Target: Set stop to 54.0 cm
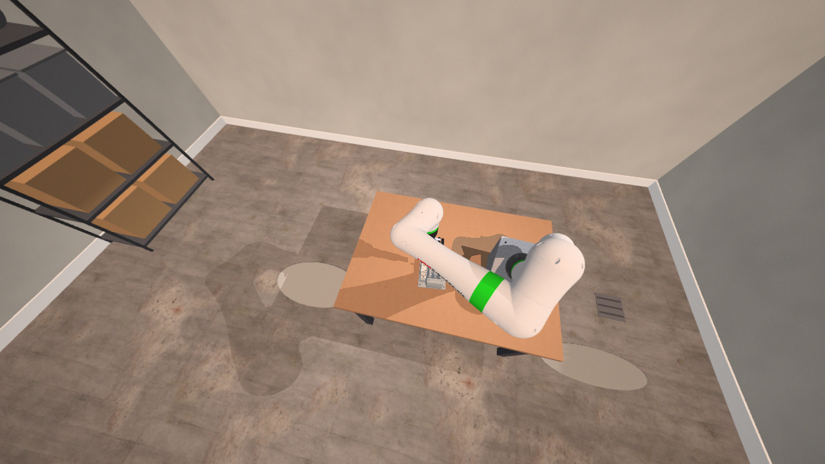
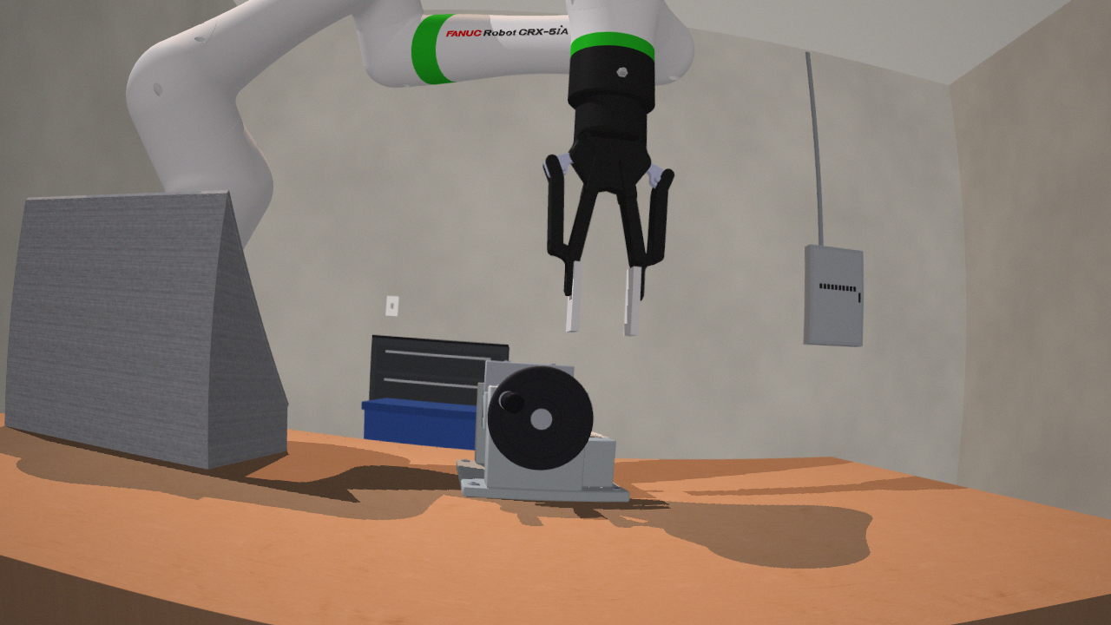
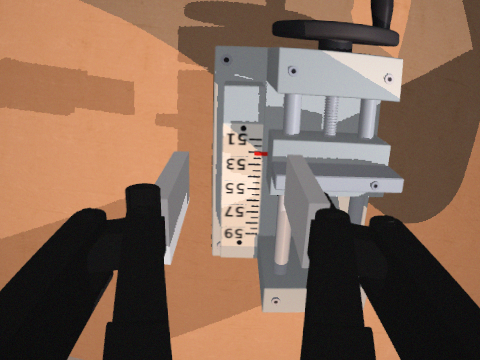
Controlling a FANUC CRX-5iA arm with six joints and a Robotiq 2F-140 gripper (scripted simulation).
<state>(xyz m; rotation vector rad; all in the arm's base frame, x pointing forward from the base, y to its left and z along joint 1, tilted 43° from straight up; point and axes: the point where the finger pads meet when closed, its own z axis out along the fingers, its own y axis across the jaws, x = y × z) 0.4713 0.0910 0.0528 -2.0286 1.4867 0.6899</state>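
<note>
My hand is 13 cm to the left of the black crank knob, 10 cm above it and 6 cm past it. Also, from my hand: sliding stop block (10 cm below, 6 cm behind); black handwheel (12 cm to the right, 10 cm below, 6 cm behind).
</note>
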